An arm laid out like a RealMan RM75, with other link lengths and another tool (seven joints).
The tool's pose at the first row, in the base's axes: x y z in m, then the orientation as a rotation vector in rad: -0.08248, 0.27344, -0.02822, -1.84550, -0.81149, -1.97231
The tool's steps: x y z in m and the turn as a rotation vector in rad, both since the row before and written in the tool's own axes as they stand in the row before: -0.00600, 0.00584, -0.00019, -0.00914, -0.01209, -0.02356; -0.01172, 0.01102, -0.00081, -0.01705, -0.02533, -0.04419; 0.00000, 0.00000, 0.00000, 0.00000, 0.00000, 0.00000; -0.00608, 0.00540, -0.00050, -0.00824, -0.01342, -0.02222; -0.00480, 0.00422, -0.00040, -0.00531, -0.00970, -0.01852; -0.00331, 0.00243, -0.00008, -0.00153, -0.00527, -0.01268; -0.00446, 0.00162, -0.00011, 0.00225, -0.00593, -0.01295; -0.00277, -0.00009, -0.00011, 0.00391, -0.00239, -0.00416; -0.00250, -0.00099, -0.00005, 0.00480, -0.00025, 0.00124; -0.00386, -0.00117, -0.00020, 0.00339, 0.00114, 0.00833; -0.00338, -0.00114, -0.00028, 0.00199, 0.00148, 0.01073
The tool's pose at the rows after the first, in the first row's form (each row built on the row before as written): -0.07851, 0.26785, -0.03303, -1.86303, -0.83282, -1.98417; -0.07141, 0.25666, -0.04219, -1.89880, -0.87414, -2.00386; -0.07141, 0.25666, -0.04219, -1.89880, -0.87414, -2.00386; -0.06806, 0.25076, -0.04670, -1.91737, -0.89562, -2.01272; -0.06548, 0.24602, -0.05014, -1.93025, -0.91461, -2.01985; -0.06381, 0.24318, -0.05259, -1.93633, -0.92912, -2.02397; -0.06245, 0.24060, -0.05634, -1.94119, -0.94731, -2.02443; -0.06223, 0.23980, -0.05899, -1.94170, -0.95591, -2.02143; -0.06248, 0.23980, -0.06167, -1.93968, -0.95849, -2.01641; -0.06278, 0.23945, -0.06568, -1.93736, -0.95137, -2.00988; -0.06321, 0.23920, -0.06922, -1.93555, -0.94027, -2.00351
